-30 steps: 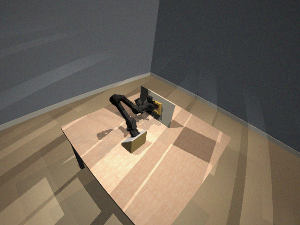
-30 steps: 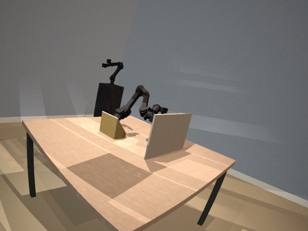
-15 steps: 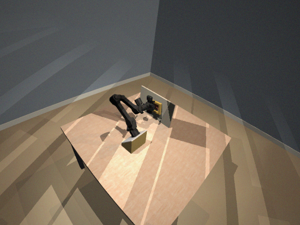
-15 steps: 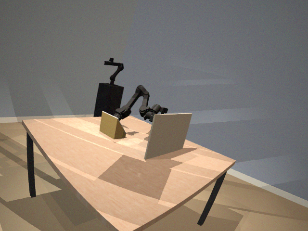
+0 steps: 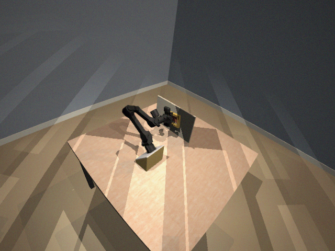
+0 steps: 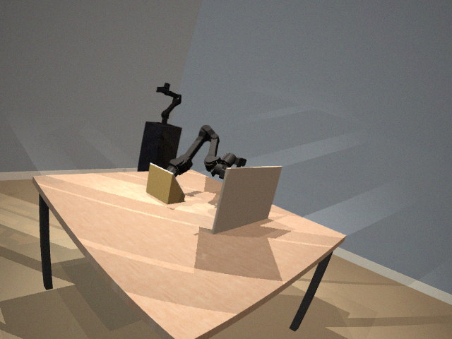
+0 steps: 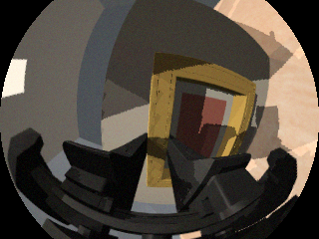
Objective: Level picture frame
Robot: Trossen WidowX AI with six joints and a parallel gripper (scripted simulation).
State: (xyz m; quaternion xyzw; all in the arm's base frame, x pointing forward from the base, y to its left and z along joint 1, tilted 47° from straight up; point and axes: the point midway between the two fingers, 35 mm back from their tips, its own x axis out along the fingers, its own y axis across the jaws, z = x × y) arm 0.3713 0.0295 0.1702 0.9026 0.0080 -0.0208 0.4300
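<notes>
The picture frame is 50 mm below my gripper tip and 10 mm to the right of it. Round my gripper tip: wall panel: 70 mm below, 20 mm ahead.
</notes>
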